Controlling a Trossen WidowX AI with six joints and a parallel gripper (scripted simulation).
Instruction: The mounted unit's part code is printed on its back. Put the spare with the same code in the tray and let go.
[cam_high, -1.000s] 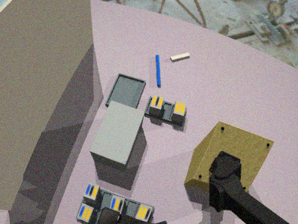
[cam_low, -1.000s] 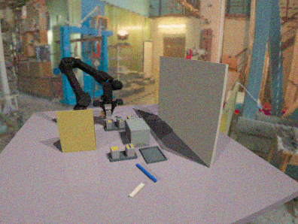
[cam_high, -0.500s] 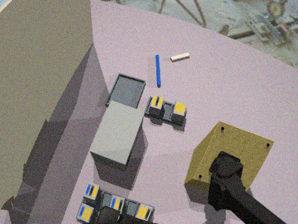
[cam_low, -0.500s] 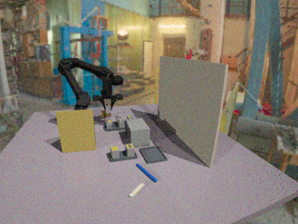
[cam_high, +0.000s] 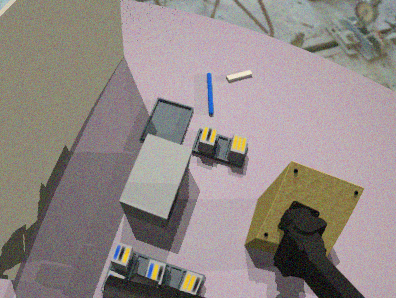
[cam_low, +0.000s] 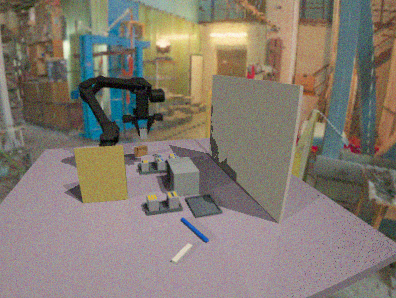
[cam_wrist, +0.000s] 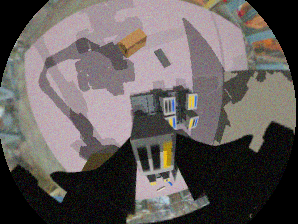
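Now: gripper tip 39 cm to the left of the tray, 21 cm short of it and 16 cm above it. The rest, counted from my gripper tip: grey spare: 2 cm above; mounted unit: 22 cm to the right, 15 cm ahead, 11 cm below; rack: 39 cm to the right, 16 cm below, 6 cm ahead.
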